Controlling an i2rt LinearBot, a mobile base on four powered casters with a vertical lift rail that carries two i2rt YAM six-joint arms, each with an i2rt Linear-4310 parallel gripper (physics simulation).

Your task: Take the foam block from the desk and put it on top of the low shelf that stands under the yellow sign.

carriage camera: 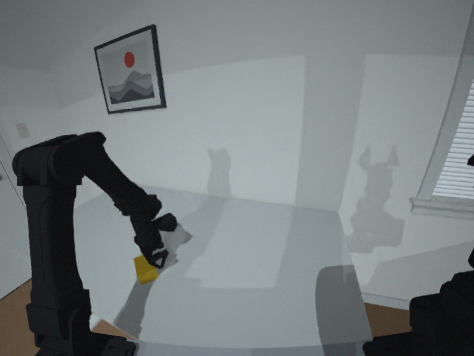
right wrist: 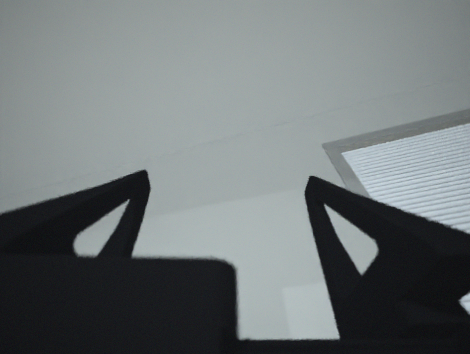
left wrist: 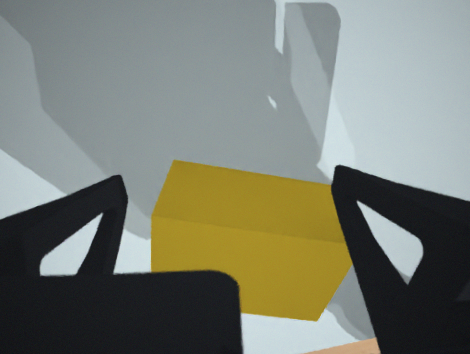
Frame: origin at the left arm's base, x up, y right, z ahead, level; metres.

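Where they show: left gripper, between the fingertips: (carriage camera: 155, 259) (left wrist: 229, 182); right gripper, between the fingertips: (right wrist: 229, 182).
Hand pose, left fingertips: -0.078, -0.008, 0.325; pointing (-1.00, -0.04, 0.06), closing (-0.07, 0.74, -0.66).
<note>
After its pixels a point has its place, as x, y, z.
The yellow foam block (carriage camera: 146, 270) {-0.058, -0.006, 0.261} (left wrist: 250, 240) {-0.058, -0.012, 0.307} lies on the pale desk (carriage camera: 240, 315) {-0.103, 0.303, 0.156} (left wrist: 410, 100) {-0.103, 0.074, 0.290}, left of the middle in the carriage view. My left gripper (carriage camera: 159, 261) {-0.078, -0.008, 0.325} (left wrist: 229, 182) {-0.078, -0.008, 0.325} is open, with its fingers spread on either side of the block in the left wrist view; the right-hand finger overlaps the block's edge there. I cannot tell whether it touches. My right gripper (right wrist: 229, 182) {0.435, 0.643, 0.031} is open and empty, raised and facing the wall; its fingertips show at the right edge of the carriage view. The low shelf and the yellow sign do not show in these views.
A framed picture (carriage camera: 131, 75) {0.644, -0.350, 1.027} hangs on the wall (carriage camera: 250, 100) {0.437, 0.364, 0.815} behind the desk. A window with blinds (carriage camera: 457, 150) {0.251, 1.241, 0.521} (right wrist: 425, 170) {0.972, 1.439, 0.456} is at the right. Brown floor (carriage camera: 387, 320) {-0.823, 1.221, 0.414} shows beyond the desk's right edge. Arm shadows fall on the desk and wall.
</note>
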